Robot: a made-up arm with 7 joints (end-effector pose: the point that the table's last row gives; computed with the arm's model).
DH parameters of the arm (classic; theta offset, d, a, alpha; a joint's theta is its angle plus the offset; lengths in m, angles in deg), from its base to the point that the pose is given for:
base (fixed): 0 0 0 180
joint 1: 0 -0.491 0.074 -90
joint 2: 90 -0.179 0.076 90
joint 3: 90 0.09 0.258 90
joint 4: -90 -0.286 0.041 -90
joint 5: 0 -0.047 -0.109 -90
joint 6: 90 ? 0.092 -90
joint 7: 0 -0.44 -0.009 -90
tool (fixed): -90 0.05 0 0
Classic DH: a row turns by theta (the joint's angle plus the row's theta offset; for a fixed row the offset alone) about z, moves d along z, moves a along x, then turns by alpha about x.
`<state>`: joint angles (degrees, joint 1 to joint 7).
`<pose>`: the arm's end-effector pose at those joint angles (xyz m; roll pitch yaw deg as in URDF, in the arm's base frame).
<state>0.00 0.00 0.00 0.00 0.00 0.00 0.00</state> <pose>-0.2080 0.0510 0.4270 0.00 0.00 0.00</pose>
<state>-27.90 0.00 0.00 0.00 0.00 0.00 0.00</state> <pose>-0.2077 -0.0523 0.4270 0.00 0.00 27.90</pose>
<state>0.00 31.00 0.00 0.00 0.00 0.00 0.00</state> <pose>-0.1348 0.0510 0.2909 0.00 -31.00 0.00</pose>
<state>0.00 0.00 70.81 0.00 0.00 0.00 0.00</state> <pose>-0.2080 0.2691 0.4001 70.81 0.00 0.00</pose>
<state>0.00 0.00 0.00 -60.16 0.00 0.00 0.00</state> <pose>0.0917 0.3084 0.4270 0.00 0.00 -60.16</pose>
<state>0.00 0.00 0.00 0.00 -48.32 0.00 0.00</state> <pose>0.0119 0.0510 0.6253 0.00 48.32 0.00</pose>
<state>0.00 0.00 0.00 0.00 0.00 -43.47 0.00</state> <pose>-0.1444 -0.2745 0.4270 0.00 0.00 43.47</pose>
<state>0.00 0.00 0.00 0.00 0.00 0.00 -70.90</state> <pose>-0.2080 0.1043 0.4019 -70.90 0.00 0.00</pose>
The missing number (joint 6, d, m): -0.096
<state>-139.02 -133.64 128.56 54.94 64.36 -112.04 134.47</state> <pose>-0.0519 -0.6551 0.3722 127.25 -14.80 139.94</pose>
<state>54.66 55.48 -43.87 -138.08 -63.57 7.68 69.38</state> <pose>-0.0354 0.0343 0.8852 169.18 39.04 -131.33</pose>
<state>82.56 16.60 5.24 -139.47 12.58 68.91 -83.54</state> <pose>-0.3880 -0.5618 0.4705 -84.28 7.62 69.02</pose>
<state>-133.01 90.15 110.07 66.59 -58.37 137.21 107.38</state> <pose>-0.3245 -0.7455 0.3990 174.91 -28.20 107.96</pose>
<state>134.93 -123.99 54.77 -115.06 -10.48 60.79 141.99</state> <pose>0.4797 0.2788 0.2471 -105.78 -61.93 -130.66</pose>
